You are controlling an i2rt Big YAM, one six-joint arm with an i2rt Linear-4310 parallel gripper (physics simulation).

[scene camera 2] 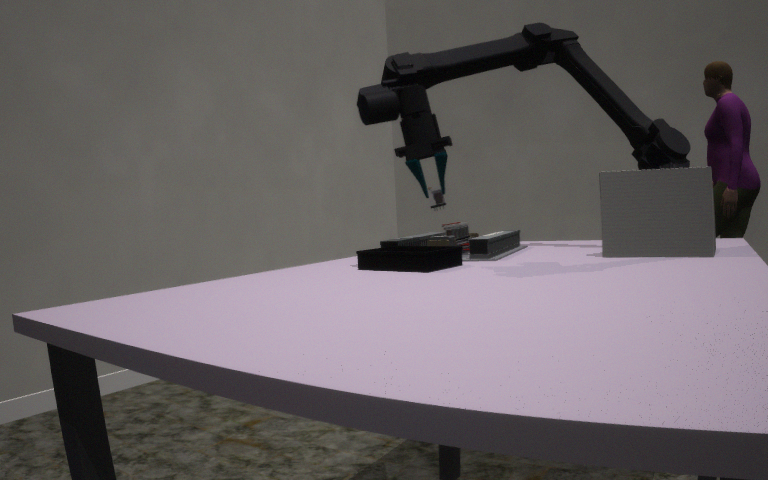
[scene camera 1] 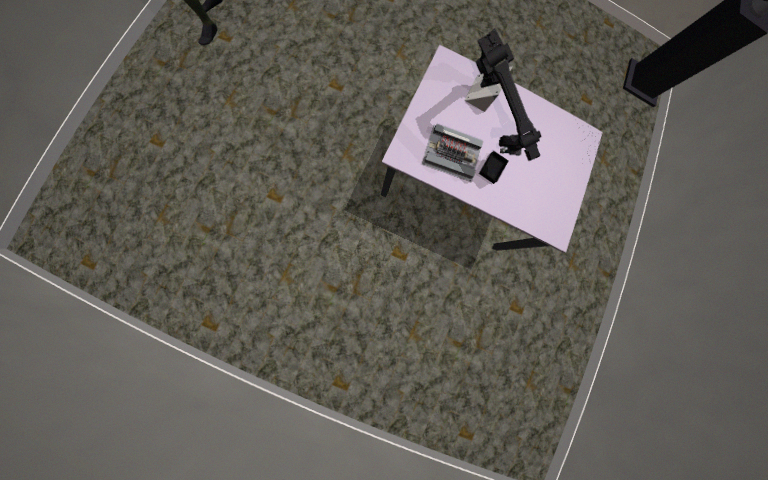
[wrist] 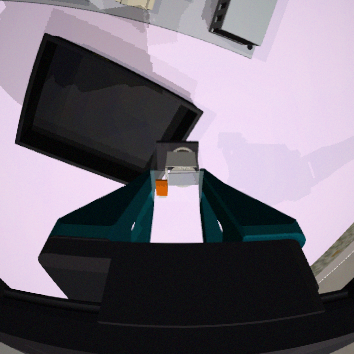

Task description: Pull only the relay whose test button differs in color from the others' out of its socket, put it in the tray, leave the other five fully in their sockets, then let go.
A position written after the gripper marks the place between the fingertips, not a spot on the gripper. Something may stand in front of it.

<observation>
In view: the gripper (scene camera 2: pixel 435 196) and a clear-cased relay (wrist: pixel 176 170).
The gripper shows as well in the wrist view (wrist: pixel 176 176).
</observation>
